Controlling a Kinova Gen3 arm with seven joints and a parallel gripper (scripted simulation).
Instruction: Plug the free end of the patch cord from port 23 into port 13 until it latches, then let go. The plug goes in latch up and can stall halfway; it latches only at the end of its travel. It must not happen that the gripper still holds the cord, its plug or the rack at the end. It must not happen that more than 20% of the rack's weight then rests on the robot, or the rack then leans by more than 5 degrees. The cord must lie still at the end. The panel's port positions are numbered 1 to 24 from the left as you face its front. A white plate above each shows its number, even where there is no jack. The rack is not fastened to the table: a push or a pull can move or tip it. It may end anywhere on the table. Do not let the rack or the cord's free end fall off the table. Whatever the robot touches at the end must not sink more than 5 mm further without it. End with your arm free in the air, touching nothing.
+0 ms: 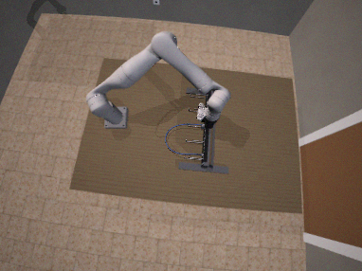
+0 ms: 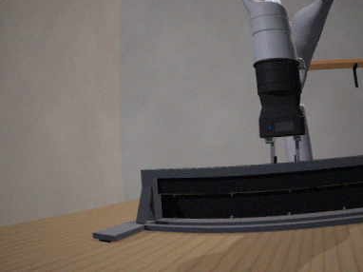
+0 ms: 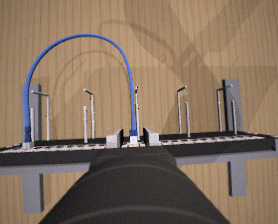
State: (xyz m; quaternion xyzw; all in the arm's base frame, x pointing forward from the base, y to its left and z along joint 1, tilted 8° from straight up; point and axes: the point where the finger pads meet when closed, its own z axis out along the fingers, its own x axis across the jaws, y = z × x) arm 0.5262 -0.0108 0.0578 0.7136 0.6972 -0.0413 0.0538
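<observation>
Right now my hand is 10 mm short of the free-end plug and 10 mm above it.
</observation>
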